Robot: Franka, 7 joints.
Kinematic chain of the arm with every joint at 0, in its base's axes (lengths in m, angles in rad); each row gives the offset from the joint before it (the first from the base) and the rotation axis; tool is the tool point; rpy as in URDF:
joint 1: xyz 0 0 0.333 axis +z
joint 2: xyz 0 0 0 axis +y
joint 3: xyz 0 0 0.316 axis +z
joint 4: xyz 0.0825 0 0 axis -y
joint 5: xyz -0.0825 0 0.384 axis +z
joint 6: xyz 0 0 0 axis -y
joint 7: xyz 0.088 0 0 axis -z
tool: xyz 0 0 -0.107 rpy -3.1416 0 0
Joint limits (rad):
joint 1: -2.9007..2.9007
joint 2: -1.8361..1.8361
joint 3: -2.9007..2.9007
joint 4: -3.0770..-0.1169
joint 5: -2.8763..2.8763
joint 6: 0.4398..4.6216
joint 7: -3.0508..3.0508
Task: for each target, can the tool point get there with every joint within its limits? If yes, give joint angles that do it. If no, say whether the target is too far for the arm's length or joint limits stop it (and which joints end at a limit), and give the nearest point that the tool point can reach.
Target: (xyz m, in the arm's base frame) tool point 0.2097 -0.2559 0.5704
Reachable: yes | joints -0.1983 -0.7446 -0.3278 -2.3399 2.3750 3.5622 0.7945
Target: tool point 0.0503 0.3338 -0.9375
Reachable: no: too far | nearest point 0.0461 0.3058 -0.3601 | short by 0.578 m
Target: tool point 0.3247 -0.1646 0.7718
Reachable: yes | joints 0.7387 1.5421 -2.3177 -2.0663 1.7488 3.1541 -0.7110
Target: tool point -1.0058 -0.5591 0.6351
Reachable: no: too far | nearest point -0.7253 -0.4032 0.5508 | short by 0.332 m
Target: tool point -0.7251 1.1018 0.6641
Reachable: no: too far | nearest point -0.4574 0.6951 0.5419 | short by 0.502 m
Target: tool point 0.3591 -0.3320 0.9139
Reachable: yes | joints -0.1198 0.8830 -1.7902 -0.7367 1.7183 3.7061 -1.2089
